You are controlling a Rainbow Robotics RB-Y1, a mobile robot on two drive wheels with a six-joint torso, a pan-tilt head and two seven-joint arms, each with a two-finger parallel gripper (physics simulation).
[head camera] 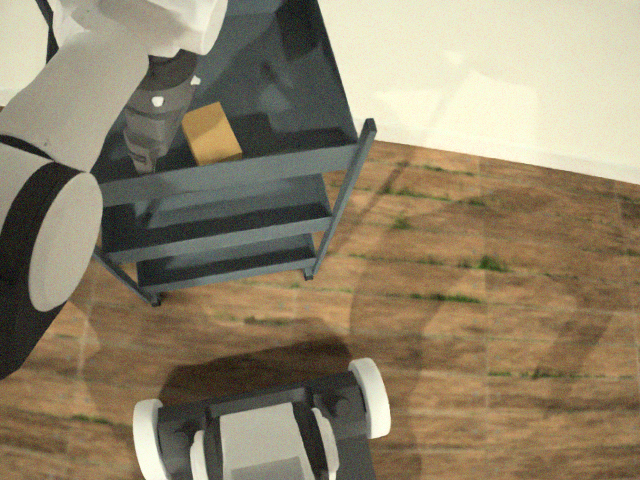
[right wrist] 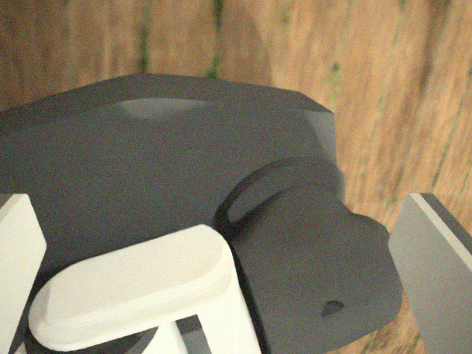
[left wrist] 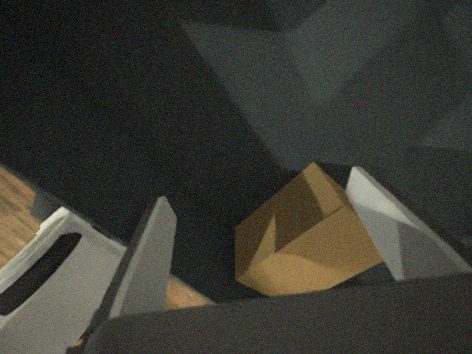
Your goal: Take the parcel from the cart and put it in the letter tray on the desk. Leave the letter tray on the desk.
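Frame: origin at the robot's base, x ahead, y left, z up, level; millimetres.
Where they show: left gripper, between the fingertips: (head camera: 161, 142) (left wrist: 258, 194); right gripper, between the fingertips: (right wrist: 218, 221).
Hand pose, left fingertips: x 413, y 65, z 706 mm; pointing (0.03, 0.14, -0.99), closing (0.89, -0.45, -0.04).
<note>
After its pixels a point has its place.
The parcel, an orange-yellow box (head camera: 211, 135) @[x 407, y -5, z 714 mm] (left wrist: 310, 245) @[x 420, y 17, z 714 mm], lies on the top shelf of the dark blue-grey cart (head camera: 232, 166) @[x 351, y -27, z 720 mm], near the shelf's near edge. My left gripper (left wrist: 258, 194) @[x 413, y 65, z 706 mm] is open over the cart's top shelf. In the head camera it is just left of the parcel, its fingertips partly seen from above. In the left wrist view the parcel shows between the two fingers, close to the right-hand one, and nothing is gripped. My right gripper (right wrist: 218, 221) @[x -355, y -270, z 478 mm] is open and empty above the robot's own base. The desk and the letter tray do not show in these views.
The cart has two lower shelves (head camera: 222, 240) @[x 352, y 8, z 436 mm] and an upright corner post (head camera: 343, 196) @[x 343, y -200, z 577 mm] at its right. A pale wall (head camera: 491, 77) @[x 703, y -730, z 374 mm] stands behind at the right. The robot's wheeled base (head camera: 336, 405) @[x 8, y -162, z 249 mm] is on the wooden floor (head camera: 491, 330) @[x 92, y -694, z 1 mm] in front of the cart.
</note>
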